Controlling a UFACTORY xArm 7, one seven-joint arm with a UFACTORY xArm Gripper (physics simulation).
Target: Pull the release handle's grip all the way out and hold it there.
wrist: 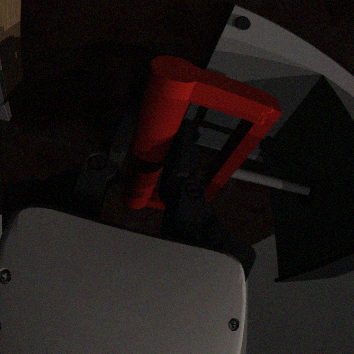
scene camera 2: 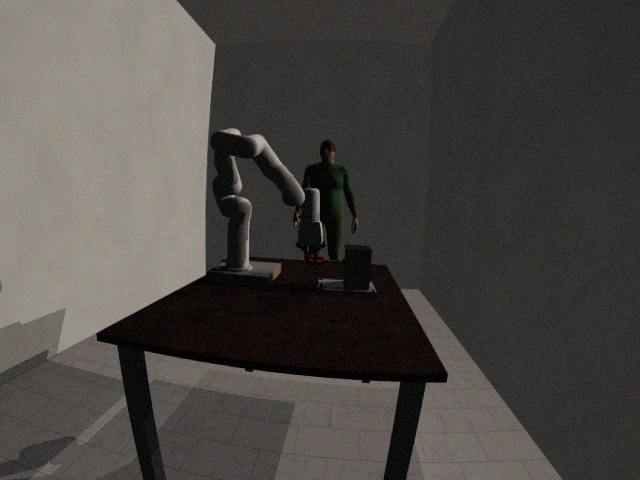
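The release handle's red grip (scene camera 2: 317,258) (wrist: 162,117) is a rectangular loop with a thick round bar. In the wrist view a pale rod (wrist: 272,182) shows between the loop and the dark housing (scene camera 2: 357,268) (wrist: 315,170), and the grip stands apart from that housing. The housing stands on a light grey base plate (scene camera 2: 330,284) (wrist: 267,42). My gripper (scene camera 2: 313,256) (wrist: 155,125) is shut on the grip's round bar, one dark finger on each side, with one finger inside the loop. The fingers are very dark, and the gripper body hides the near end of the grip.
The arm's pedestal stands on a flat block (scene camera 2: 258,270) at the back left of the dark table (scene camera 2: 268,322). A person in green (scene camera 2: 333,191) stands behind the table. A pale wall (scene camera 2: 103,129) rises on the left.
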